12 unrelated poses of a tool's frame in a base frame.
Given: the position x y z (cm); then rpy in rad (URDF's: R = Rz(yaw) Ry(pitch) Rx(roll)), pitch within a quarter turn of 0, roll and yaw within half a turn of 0.
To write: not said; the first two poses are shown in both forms.
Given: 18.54, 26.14, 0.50, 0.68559, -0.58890, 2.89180
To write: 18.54, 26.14, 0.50, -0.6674, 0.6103, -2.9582
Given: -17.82, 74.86, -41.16, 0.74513, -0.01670, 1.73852
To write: -17.82, 74.86, -41.16, -0.1367, 0.7350, 1.7977
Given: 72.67, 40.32, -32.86, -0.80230, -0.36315, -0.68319
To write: 72.67, 40.32, -32.86, -0.8321, 0.2655, -0.7208
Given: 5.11, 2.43, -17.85, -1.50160, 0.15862, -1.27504
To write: 5.11, 2.43, -17.85, -1.3319, 1.2781, -0.0701
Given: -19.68, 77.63, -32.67, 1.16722, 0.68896, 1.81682
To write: -19.68, 77.63, -32.67, -0.9942, 0.9812, 1.9157
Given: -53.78, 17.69, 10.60, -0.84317, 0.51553, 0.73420
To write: -53.78, 17.69, 10.60, -0.9289, -0.2598, 0.8389
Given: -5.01, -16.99, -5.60, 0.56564, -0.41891, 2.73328
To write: -5.01, -16.99, -5.60, -0.4320, 0.5562, 2.9818
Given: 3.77, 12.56, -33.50, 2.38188, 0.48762, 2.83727
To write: 3.77, 12.56, -33.50, -2.4274, 0.5591, 3.0345
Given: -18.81, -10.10, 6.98, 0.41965, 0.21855, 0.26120
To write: -18.81, -10.10, 6.98, 0.3668, 0.3010, 0.1582
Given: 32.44, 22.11, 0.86, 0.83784, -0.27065, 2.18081
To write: 32.44, 22.11, 0.86, -0.4086, 0.7918, 2.4747
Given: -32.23, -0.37, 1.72, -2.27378, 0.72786, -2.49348
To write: -32.23, -0.37, 1.72, 2.5161, 0.9331, -3.1175
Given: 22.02, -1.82, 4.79, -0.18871, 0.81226, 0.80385
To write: 22.02, -1.82, 4.79, -0.7611, 0.3679, 1.0338
